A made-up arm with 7 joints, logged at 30 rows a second.
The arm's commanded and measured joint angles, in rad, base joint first. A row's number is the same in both.
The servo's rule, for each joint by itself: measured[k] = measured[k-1] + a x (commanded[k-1-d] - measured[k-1]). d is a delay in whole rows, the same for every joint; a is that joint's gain. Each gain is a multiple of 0.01, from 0.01 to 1. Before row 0 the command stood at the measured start. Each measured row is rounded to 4 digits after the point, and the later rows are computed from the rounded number. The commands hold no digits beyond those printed.
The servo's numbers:
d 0
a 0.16 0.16 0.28 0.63 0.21 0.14 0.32
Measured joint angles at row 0: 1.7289 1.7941 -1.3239 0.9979 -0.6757 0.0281 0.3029
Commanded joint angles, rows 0 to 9: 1.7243 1.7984 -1.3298 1.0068 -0.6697 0.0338 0.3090; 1.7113 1.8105 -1.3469 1.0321 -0.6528 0.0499 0.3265; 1.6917 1.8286 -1.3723 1.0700 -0.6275 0.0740 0.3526; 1.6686 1.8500 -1.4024 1.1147 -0.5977 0.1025 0.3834; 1.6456 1.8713 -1.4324 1.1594 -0.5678 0.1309 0.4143; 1.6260 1.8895 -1.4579 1.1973 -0.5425 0.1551 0.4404; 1.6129 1.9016 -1.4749 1.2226 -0.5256 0.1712 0.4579; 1.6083 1.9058 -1.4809 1.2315 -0.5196 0.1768 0.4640; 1.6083 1.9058 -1.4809 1.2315 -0.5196 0.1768 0.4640; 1.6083 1.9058 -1.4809 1.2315 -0.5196 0.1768 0.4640
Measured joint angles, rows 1 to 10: 1.7282 1.7948 -1.3256 1.0035 -0.6744 0.0289 0.3049; 1.7255 1.7973 -1.3316 1.0215 -0.6699 0.0318 0.3118; 1.7201 1.8023 -1.3430 1.0521 -0.6610 0.0377 0.3249; 1.7119 1.8099 -1.3596 1.0915 -0.6477 0.0468 0.3436; 1.7013 1.8197 -1.3800 1.1343 -0.6309 0.0586 0.3662; 1.6893 1.8309 -1.4018 1.1740 -0.6123 0.0721 0.3899; 1.6771 1.8422 -1.4223 1.2046 -0.5941 0.0860 0.4117; 1.6661 1.8524 -1.4387 1.2215 -0.5785 0.0987 0.4284; 1.6569 1.8609 -1.4505 1.2278 -0.5661 0.1096 0.4398; 1.6491 1.8681 -1.4590 1.2301 -0.5563 0.1190 0.4475
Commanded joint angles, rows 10 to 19: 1.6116 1.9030 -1.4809 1.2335 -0.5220 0.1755 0.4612; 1.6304 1.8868 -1.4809 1.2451 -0.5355 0.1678 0.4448; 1.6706 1.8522 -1.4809 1.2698 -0.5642 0.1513 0.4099; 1.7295 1.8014 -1.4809 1.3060 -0.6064 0.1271 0.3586; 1.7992 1.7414 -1.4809 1.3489 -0.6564 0.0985 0.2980; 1.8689 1.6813 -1.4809 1.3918 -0.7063 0.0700 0.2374; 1.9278 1.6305 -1.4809 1.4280 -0.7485 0.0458 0.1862; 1.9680 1.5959 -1.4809 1.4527 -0.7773 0.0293 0.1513; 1.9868 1.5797 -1.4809 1.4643 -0.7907 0.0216 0.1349; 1.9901 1.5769 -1.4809 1.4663 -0.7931 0.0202 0.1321
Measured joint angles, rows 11 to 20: 1.6431 1.8737 -1.4651 1.2322 -0.5491 0.1269 0.4519; 1.6411 1.8758 -1.4695 1.2403 -0.5462 0.1326 0.4496; 1.6458 1.8720 -1.4727 1.2589 -0.5500 0.1352 0.4369; 1.6592 1.8607 -1.4750 1.2886 -0.5618 0.1341 0.4118; 1.6816 1.8416 -1.4767 1.3266 -0.5817 0.1291 0.3754; 1.7116 1.8160 -1.4779 1.3677 -0.6079 0.1208 0.3312; 1.7462 1.7863 -1.4787 1.4057 -0.6374 0.1103 0.2848; 1.7817 1.7558 -1.4793 1.4353 -0.6668 0.0990 0.2421; 1.8145 1.7276 -1.4797 1.4536 -0.6928 0.0882 0.2078; 1.8426 1.7035 -1.4800 1.4616 -0.7139 0.0787 0.1836
